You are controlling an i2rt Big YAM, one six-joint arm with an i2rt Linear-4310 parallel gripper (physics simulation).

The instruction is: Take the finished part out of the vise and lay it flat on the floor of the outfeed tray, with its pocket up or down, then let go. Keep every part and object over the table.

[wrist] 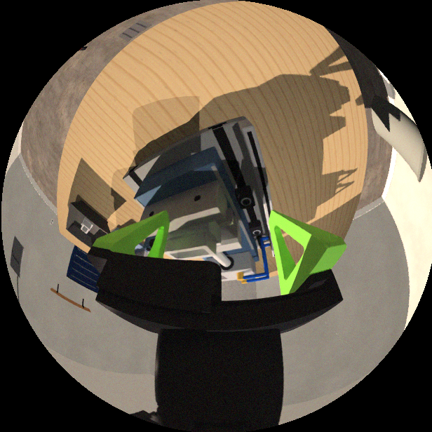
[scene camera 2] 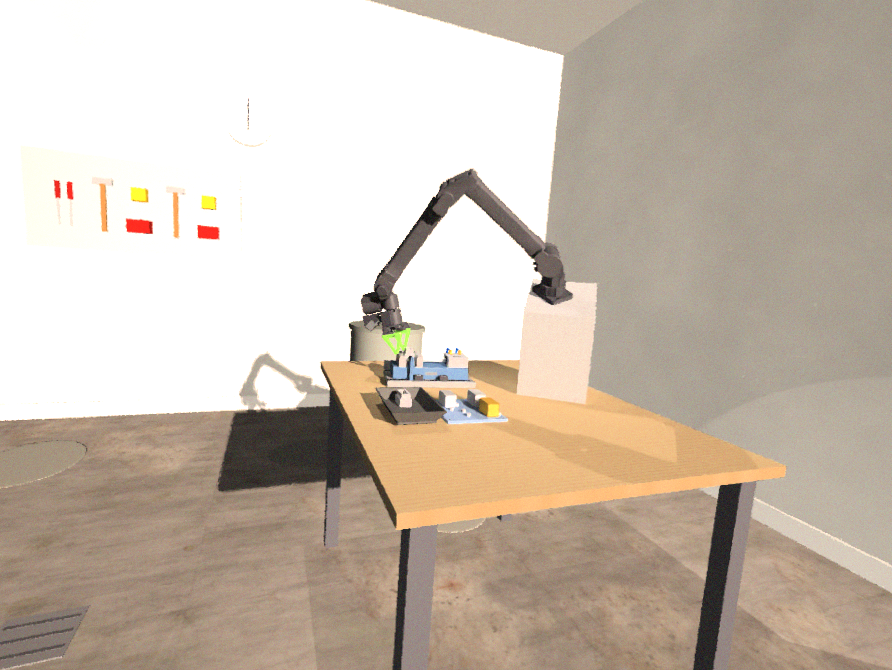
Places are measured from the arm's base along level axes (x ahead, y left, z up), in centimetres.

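Pixels of known places: gripper, fingertip midpoint: point(scene camera 2: 400, 351); arm's base, link origin: point(scene camera 2: 552, 294).
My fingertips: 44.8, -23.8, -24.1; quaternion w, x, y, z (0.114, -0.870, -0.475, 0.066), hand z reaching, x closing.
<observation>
Ahead of a thing's pixels: the offset from my fingertips to its top centre, as dx, dy, dz. "pt": to the spot under its first point.
The blue and grey vise @[-8.7, +5.9, +0.5] point(scene camera 2: 439, 371) point(wrist: 175, 172) stands on the table. My gripper point(scene camera 2: 398, 351) point(wrist: 218, 215), with green fingers, is open and empty, above the jaw end of the vise, away from its blue nozzles point(wrist: 265, 272). Pale grey surfaces show between and below the fingers in the wrist view; the clamped part's outline is hard to tell from the jaws. The palm hides the lower side of that area. The dark outfeed tray point(scene camera 2: 421, 414) lies in front of the vise in the scene view and holds a small pale grey piece @[+9.7, +34.9, -4.7] point(scene camera 2: 404, 398).
A light-blue board @[pt -2.4, +48.1, -8.6] point(scene camera 2: 461, 417) beside the tray bears white pieces and a yellow block @[-11.5, +46.1, -5.0] point(scene camera 2: 488, 406). The pale pedestal point(scene camera 2: 555, 346) bears the arm at the right. The table's left edge is close to the tray. A grey bin point(scene camera 2: 364, 344) stands behind the table.
</observation>
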